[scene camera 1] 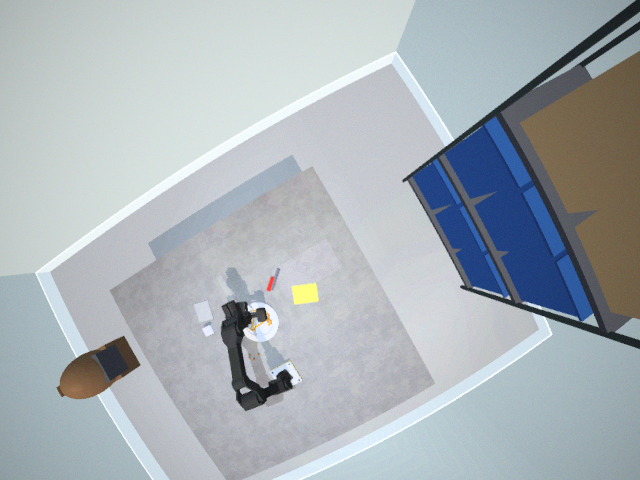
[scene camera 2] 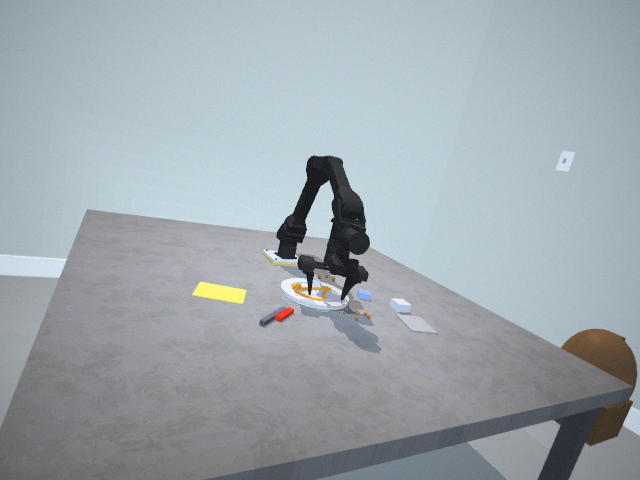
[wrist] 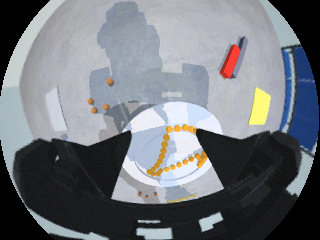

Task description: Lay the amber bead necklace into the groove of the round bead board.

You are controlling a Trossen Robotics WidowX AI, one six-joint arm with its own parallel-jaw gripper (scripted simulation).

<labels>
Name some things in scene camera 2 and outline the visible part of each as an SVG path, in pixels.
The gripper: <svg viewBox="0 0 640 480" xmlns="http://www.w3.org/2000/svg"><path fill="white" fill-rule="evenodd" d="M299 256L298 268L307 276L309 295L311 295L313 270L315 268L328 270L332 275L346 277L341 301L344 300L354 285L362 283L362 281L366 282L368 279L368 272L363 266L359 265L359 261L349 259L350 252L346 248L330 241L327 243L324 262L315 261L314 257Z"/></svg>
A yellow card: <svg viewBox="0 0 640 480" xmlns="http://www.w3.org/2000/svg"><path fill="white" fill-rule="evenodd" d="M192 296L243 305L246 290L200 282Z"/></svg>
</labels>
